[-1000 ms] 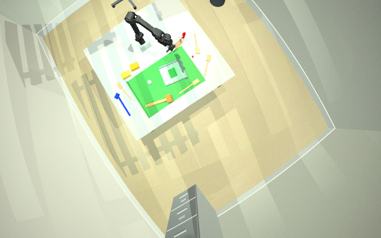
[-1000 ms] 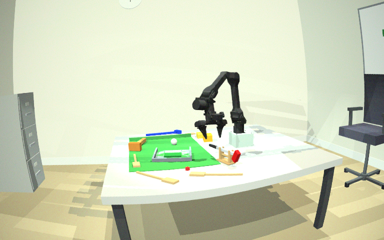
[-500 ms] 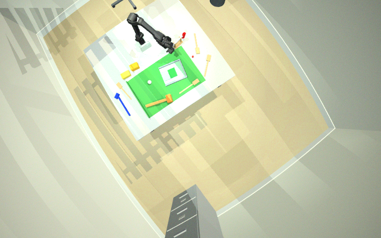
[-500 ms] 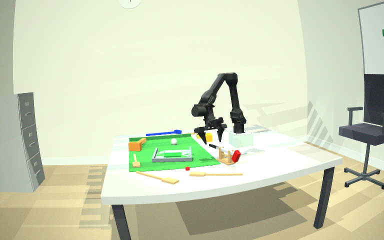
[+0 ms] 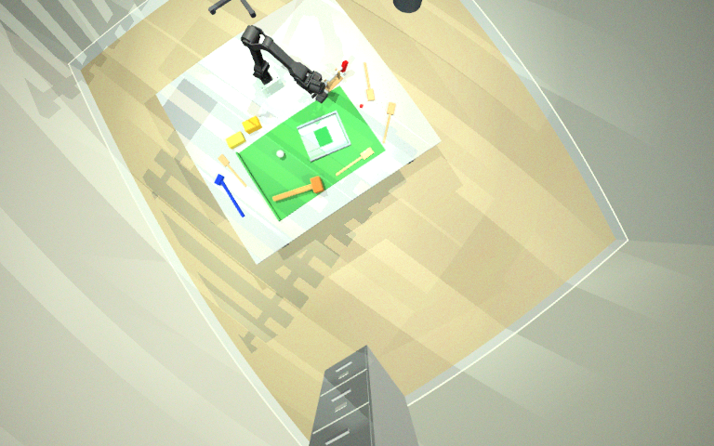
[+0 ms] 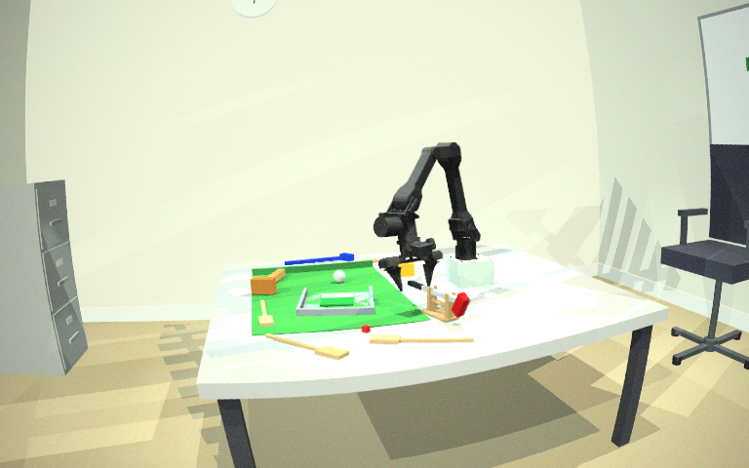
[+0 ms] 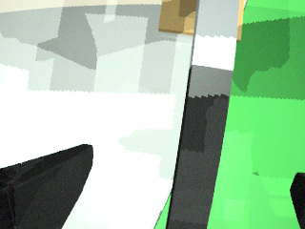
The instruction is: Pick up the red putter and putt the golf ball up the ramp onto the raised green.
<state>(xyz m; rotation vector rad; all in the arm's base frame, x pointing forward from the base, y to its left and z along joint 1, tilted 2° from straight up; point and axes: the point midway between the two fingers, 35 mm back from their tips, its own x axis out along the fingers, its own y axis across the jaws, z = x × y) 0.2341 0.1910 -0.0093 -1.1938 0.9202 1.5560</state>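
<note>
Right now my gripper tip is 11 cm to the right of the red putter, 4 cm past it and 1 cm below it. The rest, counted from my gripper tip: small red piece: 18 cm to the left, 18 cm ahead, 4 cm below; then white golf ball: 36 cm to the right, 18 cm ahead, 3 cm below; then small wooden rack: 12 cm to the left, 4 cm behind, 2 cm below.
</note>
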